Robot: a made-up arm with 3 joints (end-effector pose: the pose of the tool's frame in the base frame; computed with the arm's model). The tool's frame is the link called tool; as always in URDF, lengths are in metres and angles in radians. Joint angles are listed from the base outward.
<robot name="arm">
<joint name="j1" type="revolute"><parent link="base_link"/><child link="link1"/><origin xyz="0 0 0.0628" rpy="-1.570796 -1.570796 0"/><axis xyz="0 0 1"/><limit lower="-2.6" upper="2.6" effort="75" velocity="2.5"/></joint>
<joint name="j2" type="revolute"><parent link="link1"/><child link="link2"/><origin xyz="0.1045 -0.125 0.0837" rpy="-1.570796 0 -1.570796"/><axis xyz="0 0 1"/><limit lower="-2.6" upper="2.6" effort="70" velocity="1.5"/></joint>
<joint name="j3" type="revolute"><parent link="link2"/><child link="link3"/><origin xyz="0.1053 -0.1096 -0.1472" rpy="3.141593 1.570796 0"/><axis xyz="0 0 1"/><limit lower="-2.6" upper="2.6" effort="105" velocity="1.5"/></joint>
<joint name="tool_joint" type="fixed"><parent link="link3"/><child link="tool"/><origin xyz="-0.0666 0.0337 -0.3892" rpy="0 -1.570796 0"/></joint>
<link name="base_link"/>
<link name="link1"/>
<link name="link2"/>
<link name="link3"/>
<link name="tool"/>
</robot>
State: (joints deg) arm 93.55 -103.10 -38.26
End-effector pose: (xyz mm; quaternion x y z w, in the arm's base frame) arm -21.1 525.1 -96.0 -0.6787 0.6039 -0.3582 0.2153
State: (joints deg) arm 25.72 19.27 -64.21
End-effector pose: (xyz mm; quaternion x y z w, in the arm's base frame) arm -607.1 94.4 306.3 -0.4793 0.0992 0.2548 0.8340
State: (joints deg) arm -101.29 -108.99 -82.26
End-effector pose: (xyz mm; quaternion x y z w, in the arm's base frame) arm 25.4 492.7 278.2 0.2319 0.0013 -0.6842 0.6914
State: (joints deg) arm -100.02 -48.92 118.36
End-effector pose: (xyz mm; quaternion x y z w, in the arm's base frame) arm 117.7 479.4 -346.5 0.6649 -0.5858 0.4626 0.0273
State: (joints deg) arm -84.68 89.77 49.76
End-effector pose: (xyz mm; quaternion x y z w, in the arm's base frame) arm -45.2 -410.5 -141.4 -0.2109 -0.2135 0.6740 0.6751
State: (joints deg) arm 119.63 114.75 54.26
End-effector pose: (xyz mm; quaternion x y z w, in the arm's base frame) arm 13.7 -396.9 39.2 -0.7715 -0.6079 -0.1644 0.0907
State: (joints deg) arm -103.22 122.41 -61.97
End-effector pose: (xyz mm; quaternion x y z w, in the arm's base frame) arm 43.6 -432.5 57.1 0.7429 0.6038 -0.2722 0.0972
